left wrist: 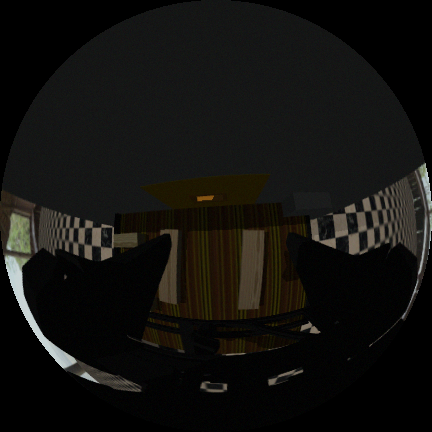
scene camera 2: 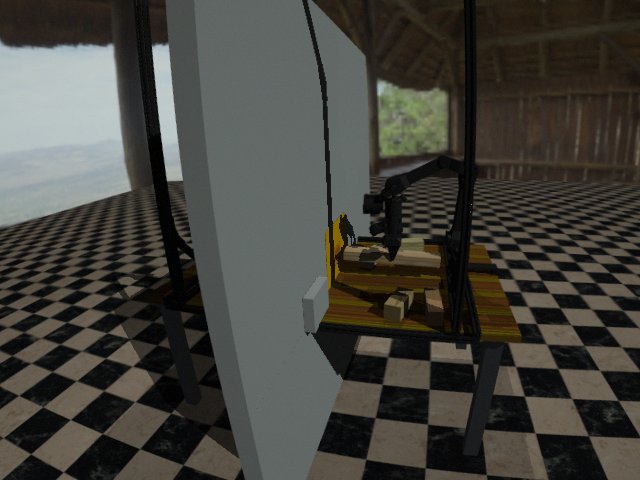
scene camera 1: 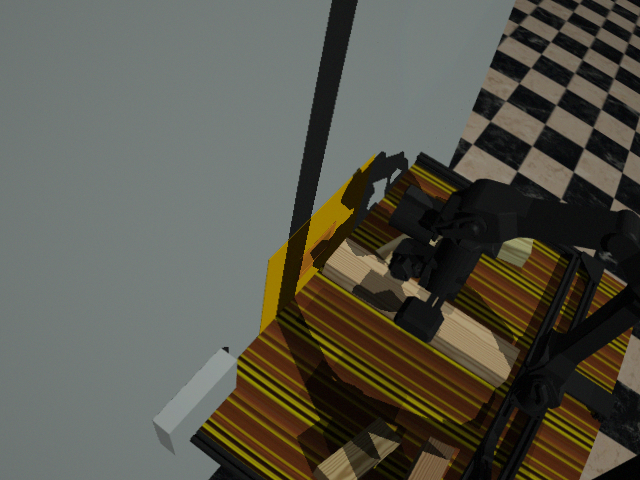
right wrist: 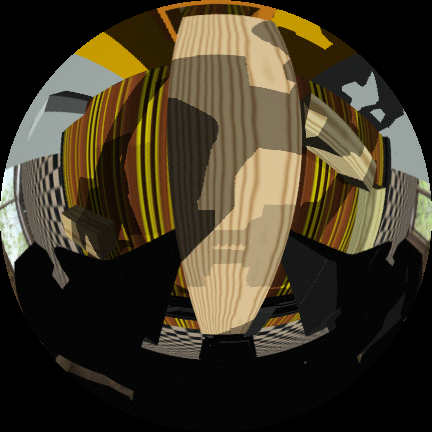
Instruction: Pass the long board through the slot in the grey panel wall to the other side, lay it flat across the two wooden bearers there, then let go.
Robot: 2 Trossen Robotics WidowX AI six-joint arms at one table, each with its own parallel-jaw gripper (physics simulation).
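Seen in the pictures: left gripper, between the fingertips: [left wrist: 230, 239]; right gripper, between the fingertips: [scene camera 2: 392, 257] [right wrist: 230, 232]; left arm's base, origin of its link: [left wrist: 206, 329]; right arm's base, origin of its link: [scene camera 1: 530, 397].
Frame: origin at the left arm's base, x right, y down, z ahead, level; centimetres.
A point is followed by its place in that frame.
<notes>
The long pale wooden board [scene camera 1: 470, 340] @(z 76.7, x 2.2, y -7.3 cm) [scene camera 2: 420, 258] @(z 78.0, x 4.7, y -6.9 cm) [right wrist: 238, 169] @(z 63.9, x 1.9, y -7.9 cm) is held a little above the striped table [scene camera 1: 366, 343] @(z 62.8, x 7.4, y 1.9 cm) [scene camera 2: 494, 314] @(z 101.0, x 24.7, y 1.9 cm), level. My right gripper [scene camera 1: 420, 286] [scene camera 2: 391, 251] @(z 68.2, x 1.8, y -5.8 cm) [right wrist: 230, 232] @(z 68.2, x 1.8, y -5.8 cm) is shut on the board near its middle. The board's far end points at the slot in the yellow panel [scene camera 1: 318, 224] @(z 48.3, x 4.9, y -14.8 cm) [scene camera 2: 334, 240] @(z 48.2, x 5.8, y -12.4 cm) [right wrist: 100, 52] of the grey wall [scene camera 1: 199, 143] @(z 48.3, x 30.2, y -48.4 cm) [scene camera 2: 261, 167] @(z 48.3, x 58.2, y -44.4 cm), close in front of it. My left gripper [left wrist: 230, 239] @(z 31.0, x 8.7, y -32.2 cm) is open and empty on the other side, facing the slot [left wrist: 205, 198] @(z 43.8, x 2.4, y -4.4 cm) and the two wooden bearers [left wrist: 168, 266] @(z 23.9, x -10.4, y -1.9 cm) [left wrist: 252, 273] @(z 21.5, x 14.8, y -1.9 cm).
Loose wooden blocks [scene camera 1: 356, 452] @(z 71.9, x 26.1, y -2.8 cm) [scene camera 1: 432, 459] @(z 81.8, x 20.4, y -2.5 cm) [scene camera 2: 396, 305] @(z 72.1, x 31.4, y -2.8 cm) [scene camera 2: 433, 302] @(z 82.5, x 27.7, y -2.5 cm) lie near the table's front edge; another block [right wrist: 342, 149] [scene camera 1: 515, 250] lies beside the board. A small grey block [scene camera 1: 194, 400] @(z 50.7, x 35.5, y -8.1 cm) [scene camera 2: 314, 305] @(z 51.4, x 41.0, y -6.0 cm) sticks out of the wall. Black frame posts [scene camera 2: 468, 143] @(z 88.1, x 38.0, y -47.1 cm) stand at the table's edge.
</notes>
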